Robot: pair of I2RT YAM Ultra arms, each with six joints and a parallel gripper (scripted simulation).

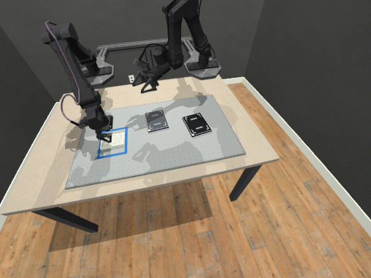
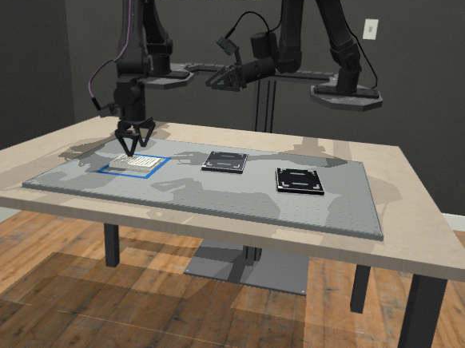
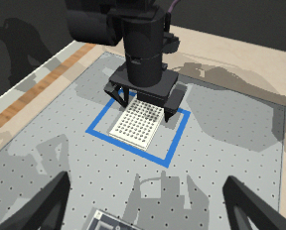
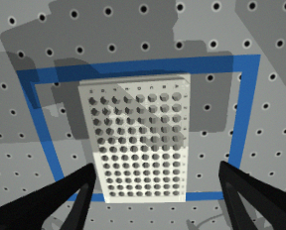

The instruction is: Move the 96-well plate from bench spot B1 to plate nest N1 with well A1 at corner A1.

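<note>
Right now the white 96-well plate is 40 mm below my right hand and 10 mm ahead of it. Also, from my right hand: black plate nest 480 mm to the left, 70 mm behind, 40 mm below.
</note>
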